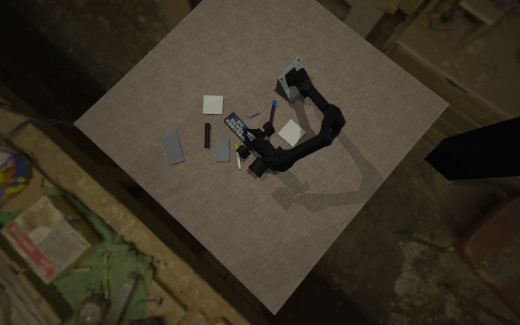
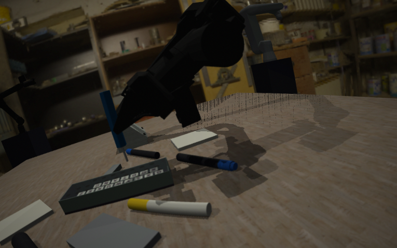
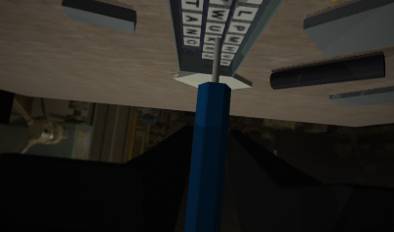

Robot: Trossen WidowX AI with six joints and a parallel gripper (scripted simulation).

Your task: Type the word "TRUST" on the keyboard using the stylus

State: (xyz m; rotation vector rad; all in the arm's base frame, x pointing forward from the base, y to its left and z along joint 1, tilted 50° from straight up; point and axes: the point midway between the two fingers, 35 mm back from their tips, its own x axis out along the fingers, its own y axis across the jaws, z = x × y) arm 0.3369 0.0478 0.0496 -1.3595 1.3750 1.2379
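Now: the yellow-capped marker 10 cm below my gripper tip, 9 cm ahead of it and 3 cm to the left of it. Also, from my gripper tip: blue stylus: 1 cm below.
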